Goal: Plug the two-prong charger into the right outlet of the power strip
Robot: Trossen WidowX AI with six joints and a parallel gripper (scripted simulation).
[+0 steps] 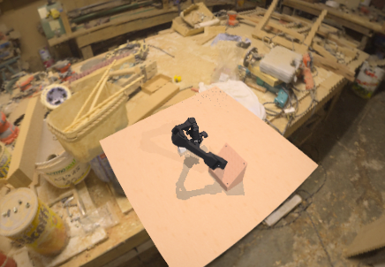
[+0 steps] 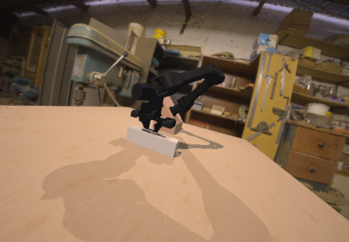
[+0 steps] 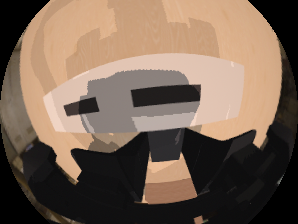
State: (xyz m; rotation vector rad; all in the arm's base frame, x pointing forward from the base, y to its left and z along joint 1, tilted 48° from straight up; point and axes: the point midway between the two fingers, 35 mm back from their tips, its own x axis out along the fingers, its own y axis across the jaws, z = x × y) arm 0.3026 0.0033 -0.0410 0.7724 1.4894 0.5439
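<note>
The two-prong charger is 20 mm ahead of my gripper tip and 10 mm above it.
</note>
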